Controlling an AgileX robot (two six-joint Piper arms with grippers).
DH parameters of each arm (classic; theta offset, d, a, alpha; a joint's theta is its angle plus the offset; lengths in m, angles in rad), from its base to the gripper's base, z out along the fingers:
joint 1: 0 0.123 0 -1.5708
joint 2: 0.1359 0 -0.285 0
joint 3: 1.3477 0 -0.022 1.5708
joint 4: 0 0.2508 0 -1.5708
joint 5: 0 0 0.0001 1.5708
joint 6: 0 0.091 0 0
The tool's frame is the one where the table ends.
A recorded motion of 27 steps. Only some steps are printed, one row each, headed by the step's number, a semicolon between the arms.
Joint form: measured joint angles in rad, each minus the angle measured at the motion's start. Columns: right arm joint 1, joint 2, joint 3, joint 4, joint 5, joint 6; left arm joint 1, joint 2, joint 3, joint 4, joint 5, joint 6.
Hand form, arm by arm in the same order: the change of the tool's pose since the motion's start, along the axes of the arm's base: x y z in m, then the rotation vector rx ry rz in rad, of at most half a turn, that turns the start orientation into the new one. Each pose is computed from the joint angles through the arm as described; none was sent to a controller.
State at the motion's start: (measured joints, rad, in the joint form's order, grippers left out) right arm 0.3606 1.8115 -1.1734 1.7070 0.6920 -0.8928; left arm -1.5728 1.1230 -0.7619 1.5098 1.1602 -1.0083
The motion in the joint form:
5: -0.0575 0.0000 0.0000 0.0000 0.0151 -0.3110; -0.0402 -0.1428 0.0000 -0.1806 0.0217 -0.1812
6: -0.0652 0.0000 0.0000 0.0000 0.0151 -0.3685; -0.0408 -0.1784 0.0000 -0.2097 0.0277 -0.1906
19: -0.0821 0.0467 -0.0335 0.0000 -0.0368 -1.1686; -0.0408 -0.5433 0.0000 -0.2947 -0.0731 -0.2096
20: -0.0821 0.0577 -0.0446 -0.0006 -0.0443 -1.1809; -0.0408 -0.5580 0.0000 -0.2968 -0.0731 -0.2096
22: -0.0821 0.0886 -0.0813 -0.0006 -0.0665 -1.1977; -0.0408 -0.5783 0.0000 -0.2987 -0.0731 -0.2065
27: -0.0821 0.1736 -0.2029 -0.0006 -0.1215 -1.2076; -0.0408 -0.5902 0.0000 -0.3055 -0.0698 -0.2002
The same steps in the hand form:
5: 0.0095 -0.0195 0.0006 -0.1325 -0.2575 0.0569; -0.0079 0.0325 0.0107 -0.2988 0.2434 0.0567
6: 0.0109 -0.0223 0.0006 -0.1596 -0.3046 0.0682; -0.0080 0.0411 0.0138 -0.3403 0.2763 0.0677
19: 0.0268 -0.0284 -0.0104 -0.5781 -0.9328 0.2980; -0.0104 0.1215 0.0492 -0.7287 0.4092 -0.0706
20: 0.0300 -0.0281 -0.0120 -0.5908 -0.9407 0.2992; -0.0103 0.1252 0.0501 -0.7432 0.4118 -0.0732
22: 0.0398 -0.0269 -0.0150 -0.6181 -0.9527 0.2923; -0.0101 0.1305 0.0512 -0.7605 0.4129 -0.0776
27: 0.0683 -0.0230 -0.0179 -0.6689 -0.9770 0.2534; -0.0100 0.1337 0.0513 -0.7660 0.4169 -0.0772

